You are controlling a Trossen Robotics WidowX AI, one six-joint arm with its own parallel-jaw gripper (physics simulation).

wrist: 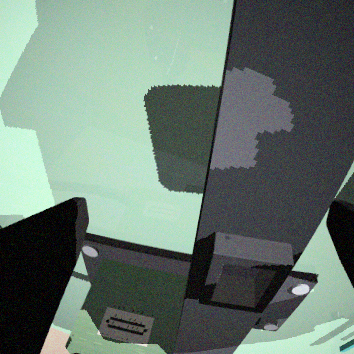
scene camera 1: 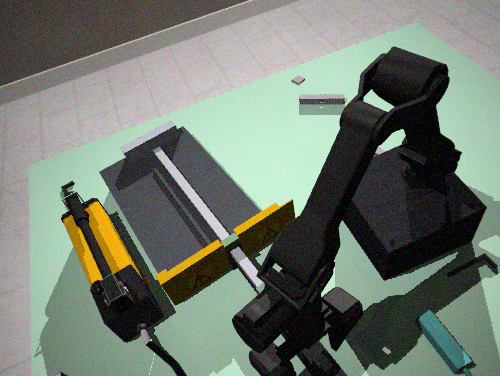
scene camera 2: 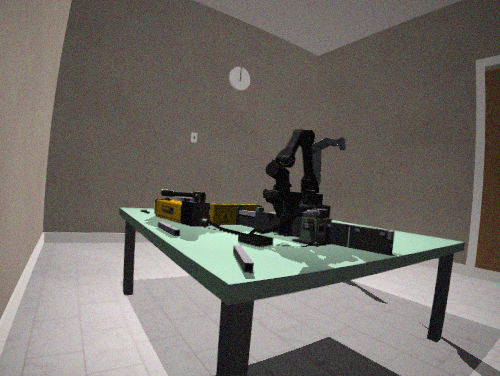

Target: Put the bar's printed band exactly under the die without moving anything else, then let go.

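Pixels of known places: gripper, fingertip midpoint: [wrist: 210,211] [scene camera 1: 314,366] [scene camera 2: 284,219]; arm's base, origin of the base link: [scene camera 1: 425,178] [scene camera 2: 308,203].
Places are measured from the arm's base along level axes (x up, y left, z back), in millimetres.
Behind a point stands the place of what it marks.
Observation:
A long pale bar [scene camera 1: 192,197] @[y -192, x -50, z -450 mm] runs along the grey trough and through the gap in the yellow guard, past a green collar [scene camera 1: 229,241] @[y -28, x -27, z -400 mm]. Beyond it, a long dark grey beam [wrist: 280,195] @[y 211, x -44, z -322 mm] runs down the wrist view, with a small hollow block [wrist: 252,250] @[y 229, x -39, z -320 mm] on it. I cannot tell whether this block is the die, and I can make out no printed band. My gripper [scene camera 1: 305,361] @[y 238, x -58, z -331 mm] [scene camera 2: 283,222] @[y 238, x -58, z -331 mm] [wrist: 210,211] @[y 238, x -58, z -331 mm] is open and low over the beam, which passes between its spread fingers without filling the gap. Its fingertips are largely hidden in the scene views.
A yellow and black tool [scene camera 1: 112,242] @[y -130, x -36, z -636 mm] [scene camera 2: 170,209] @[y -109, x -70, z -709 mm] with a cable lies beside the grey trough [scene camera 1: 220,180] @[y -233, x -70, z -378 mm]. A green unit [scene camera 2: 313,227] @[y 433, x -61, z -352 mm] [wrist: 137,285] @[y 375, x -94, z -332 mm] stands at the beam's end. Also on the table are a teal-handled tool [scene camera 1: 444,340] @[y 262, x -92, z -107 mm], a black hex key [scene camera 1: 465,268] @[y 147, x -115, z 15 mm] and loose bars [scene camera 1: 322,99] [scene camera 2: 243,258].

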